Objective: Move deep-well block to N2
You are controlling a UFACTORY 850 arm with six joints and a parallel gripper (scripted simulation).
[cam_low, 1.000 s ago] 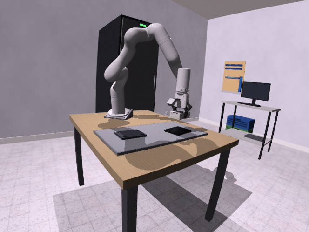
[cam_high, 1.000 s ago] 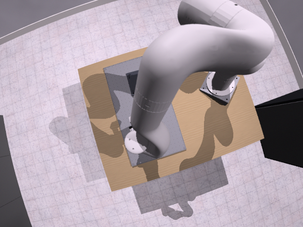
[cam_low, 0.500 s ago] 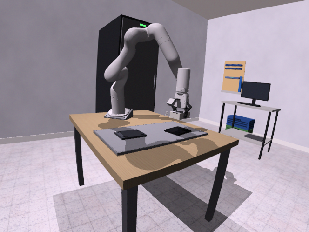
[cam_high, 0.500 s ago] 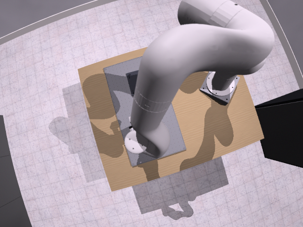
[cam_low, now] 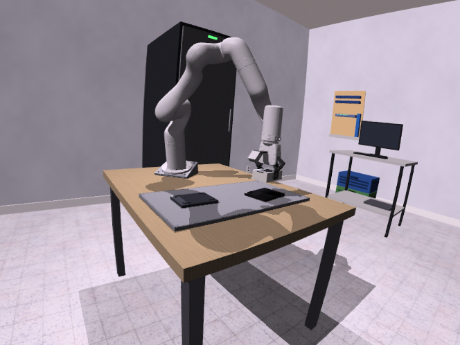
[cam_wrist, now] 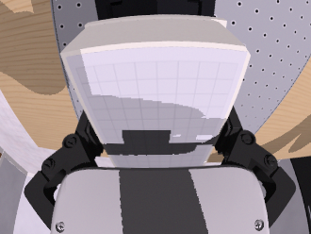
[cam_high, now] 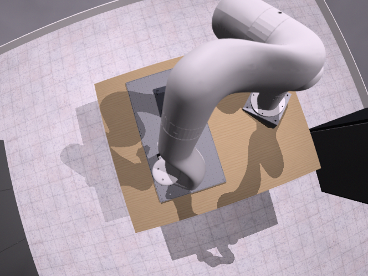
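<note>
Right now the plate nest N2 is 9 cm below my hand. Round my hand: plate nest N1 (34 cm to the right, 9 cm below, 8 cm behind); white deep-well block (right at my hand).
</note>
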